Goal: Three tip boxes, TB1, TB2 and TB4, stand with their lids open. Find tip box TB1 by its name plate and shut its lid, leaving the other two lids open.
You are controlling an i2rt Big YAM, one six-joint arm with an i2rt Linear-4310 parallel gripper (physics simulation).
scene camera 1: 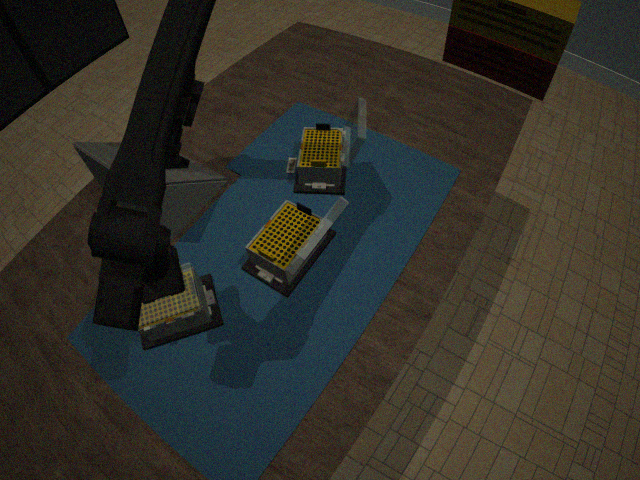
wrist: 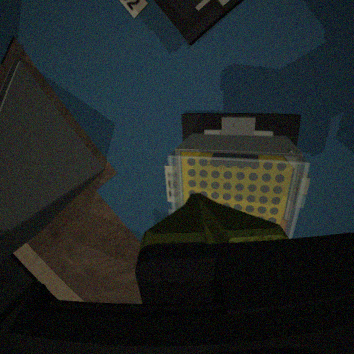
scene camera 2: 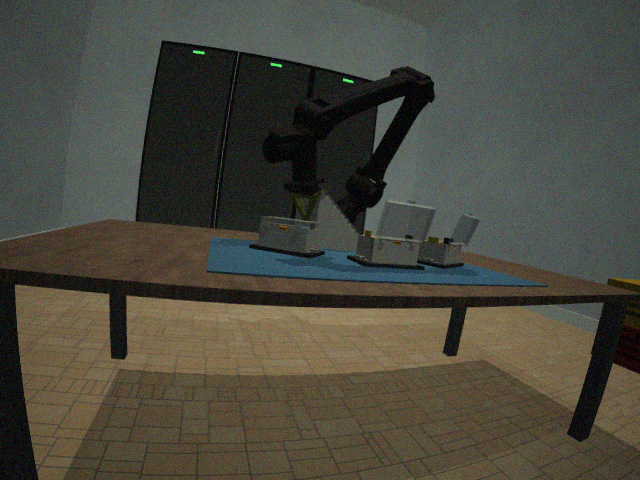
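Seen in the pictures: gripper, between the fingertips: [scene camera 1: 174, 276] [wrist: 195, 201] [scene camera 2: 305, 220]; arm's base, origin of its link: [scene camera 2: 336, 219].
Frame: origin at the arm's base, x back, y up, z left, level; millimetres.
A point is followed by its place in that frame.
The nearest tip box [scene camera 1: 175, 326] {y -50, x -264, z -231 mm} [scene camera 2: 286, 238] {y -50, x -271, z -222 mm} [wrist: 235, 176] {y -7, x -260, z -168 mm} has its clear lid lying down over the yellow tip rack; the plate [wrist: 170, 184] on its side is too dark to read. My gripper [scene camera 2: 305, 219] {y -6, x -227, z -169 mm} [wrist: 195, 201] {y -6, x -227, z -169 mm} is shut and empty, pointing down right over this lid; contact cannot be told. In scene camera 1 the arm hides the fingertips. The middle tip box [scene camera 1: 284, 236] [scene camera 2: 395, 252] {y -49, x -373, z 4 mm} has its lid [scene camera 1: 326, 222] {y 59, x -412, z 14 mm} [scene camera 2: 406, 219] {y 27, x -409, z -2 mm} standing open. The far tip box [scene camera 1: 320, 149] [scene camera 2: 442, 254] {y -50, x -326, z 181 mm} also has its lid [scene camera 1: 361, 118] {y 60, x -341, z 250 mm} [scene camera 2: 466, 229] {y 23, x -344, z 237 mm} open. The name TB1 is not readable.
The boxes stand on a blue mat [scene camera 1: 330, 330] {y -84, x -476, z -83 mm} [scene camera 2: 232, 260] {y -84, x -413, z -352 mm} on a brown table [scene camera 1: 413, 289] {y -87, x -561, z 57 mm} [scene camera 2: 103, 253] {y -87, x -433, z -583 mm}. A grey wedge-shaped block [scene camera 1: 191, 198] {y -40, x -109, z -16 mm} [scene camera 2: 333, 227] {y -22, x -108, z -49 mm} [wrist: 45, 150] {y -34, x -109, z -51 mm} stands beside the arm. A small plate [wrist: 134, 6] {y -82, x -262, z -8 mm} ending in "2" shows at the wrist view's top edge.
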